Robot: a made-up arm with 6 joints.
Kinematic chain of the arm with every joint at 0, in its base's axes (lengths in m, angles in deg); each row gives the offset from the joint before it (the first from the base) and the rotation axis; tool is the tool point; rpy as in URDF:
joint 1: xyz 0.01 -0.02 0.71 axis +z
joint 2: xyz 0.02 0.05 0 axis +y
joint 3: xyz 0 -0.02 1.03 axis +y
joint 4: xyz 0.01 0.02 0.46 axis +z
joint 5: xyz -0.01 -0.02 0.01 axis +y
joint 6: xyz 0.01 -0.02 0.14 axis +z
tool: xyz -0.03 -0.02 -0.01 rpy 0 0 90
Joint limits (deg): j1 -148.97..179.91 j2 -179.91..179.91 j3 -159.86..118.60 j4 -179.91..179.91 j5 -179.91..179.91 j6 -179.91..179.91
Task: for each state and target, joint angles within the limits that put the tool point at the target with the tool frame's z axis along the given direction. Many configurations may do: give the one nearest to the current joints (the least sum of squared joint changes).
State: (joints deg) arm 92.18 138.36 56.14 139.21 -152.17 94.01
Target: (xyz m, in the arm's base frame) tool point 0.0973 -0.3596 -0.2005 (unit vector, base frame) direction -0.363 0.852 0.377
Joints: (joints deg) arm 119.62 179.77 90.76 164.67 -156.44 93.95
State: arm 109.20 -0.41 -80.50 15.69 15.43 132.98
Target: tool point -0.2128 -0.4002 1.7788 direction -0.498 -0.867 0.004
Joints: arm 60.29 7.77 -98.40 10.61 0.88 126.15
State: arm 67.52 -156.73 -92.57 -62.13 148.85 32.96
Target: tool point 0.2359 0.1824 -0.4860 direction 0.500 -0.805 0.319
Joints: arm 51.73 -173.91 -62.43 -95.57 116.43 28.45
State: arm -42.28 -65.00 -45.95 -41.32 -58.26 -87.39
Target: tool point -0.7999 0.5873 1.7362 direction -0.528 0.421 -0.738
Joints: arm -34.09 -32.86 -23.22 -3.05 -81.56 -94.77
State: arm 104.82 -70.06 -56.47 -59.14 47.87 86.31
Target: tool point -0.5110 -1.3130 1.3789 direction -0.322 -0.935 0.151
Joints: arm 67.39 -52.60 -31.12 -55.95 4.31 105.20
